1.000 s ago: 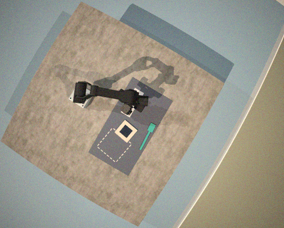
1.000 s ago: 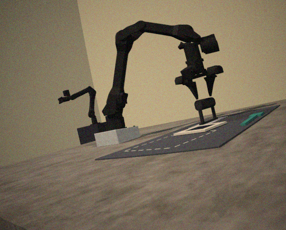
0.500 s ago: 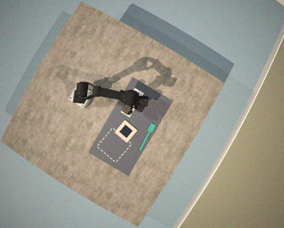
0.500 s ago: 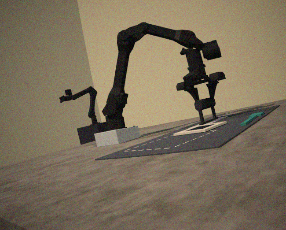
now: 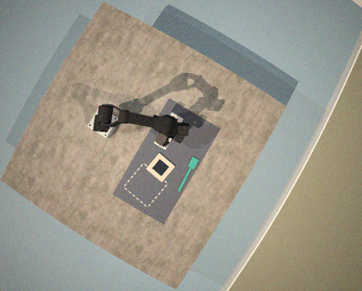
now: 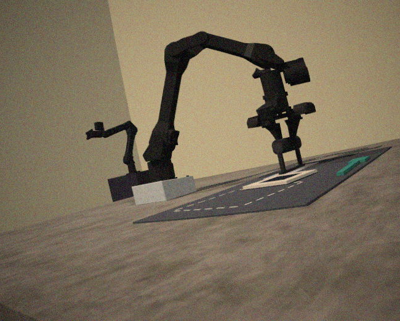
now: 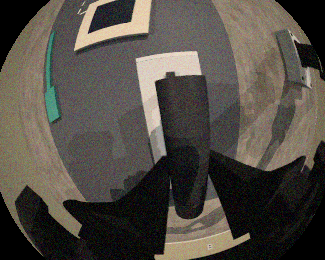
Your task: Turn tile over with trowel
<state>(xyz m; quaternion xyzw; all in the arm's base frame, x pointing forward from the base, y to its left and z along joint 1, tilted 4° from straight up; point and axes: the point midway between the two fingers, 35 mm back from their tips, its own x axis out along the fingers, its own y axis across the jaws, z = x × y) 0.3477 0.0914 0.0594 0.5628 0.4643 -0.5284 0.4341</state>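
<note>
Right now my gripper tip is 18 cm to the left of the green trowel, 18 cm short of it and 6 cm above it. The rest, counted from my gripper tip: tile: 21 cm to the right, 6 cm below, 3 cm ahead; dark mat: 17 cm to the right, 8 cm below, 4 cm ahead.
</note>
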